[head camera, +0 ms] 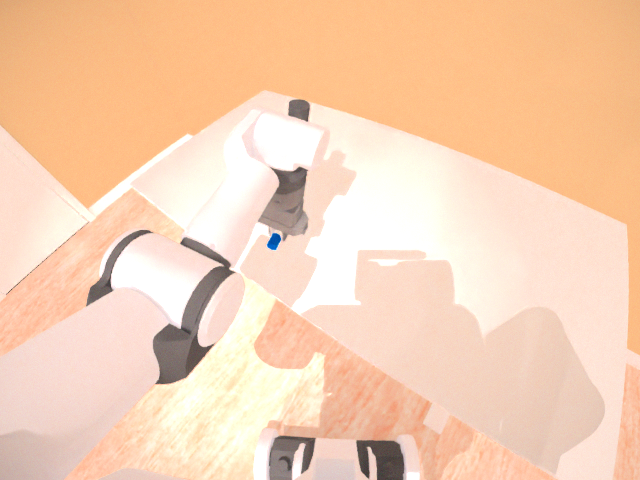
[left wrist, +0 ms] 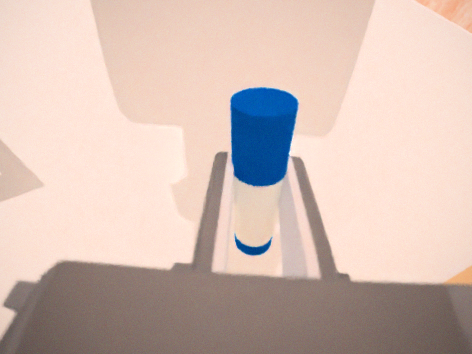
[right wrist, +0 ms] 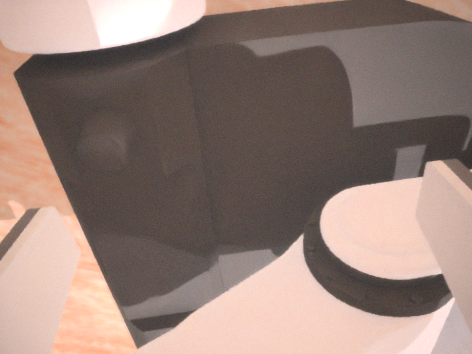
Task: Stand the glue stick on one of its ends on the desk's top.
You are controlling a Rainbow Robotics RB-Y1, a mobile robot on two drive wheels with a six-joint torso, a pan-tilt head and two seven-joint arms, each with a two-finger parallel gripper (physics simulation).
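Frame: origin at the robot's base, x ahead, y left, z up, level; millimetres.
Where they show: left gripper, fingertip midpoint: [head camera: 278, 235] [left wrist: 257, 168]; right gripper, fingertip midpoint: [right wrist: 238, 210].
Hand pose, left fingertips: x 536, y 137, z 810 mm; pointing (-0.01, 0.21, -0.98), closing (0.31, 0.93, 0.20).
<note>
After its pixels a point has its place.
The glue stick [head camera: 273, 241] {x 507, y 140, z 830 mm} [left wrist: 262, 145] {x 510, y 140, z 830 mm}, with a blue cap, a pale body and a blue ring at its far end, is between the fingers of my left gripper [left wrist: 257, 168] {x 536, y 137, z 810 mm}. Its capped end points out past the fingertips, toward the top of the left wrist view. My left gripper is shut on it, above the desk's pale top [head camera: 465, 206] {x 708, y -368, z 720 mm} [left wrist: 50, 90] {x 488, y 19, z 720 mm}. The gripper's shadow falls on the desk apart from the fingers. The exact height is hard to tell. My right gripper [right wrist: 238, 210] {x -91, y -250, z 423 mm} is open, its fingers wide apart, with no object between them.
The desk's near edge runs diagonally down to the right in the head view, beside the wood-patterned floor [head camera: 222, 408] {x 150, y 518, z 0 mm}. A white panel [head camera: 31, 206] {x 1081, y 2035, z 366 mm} stands at the far left. The robot's dark body [right wrist: 270, 150] {x -148, y -108, z 169 mm} lies beyond my right fingers. Large arm shadows cover part of the desk.
</note>
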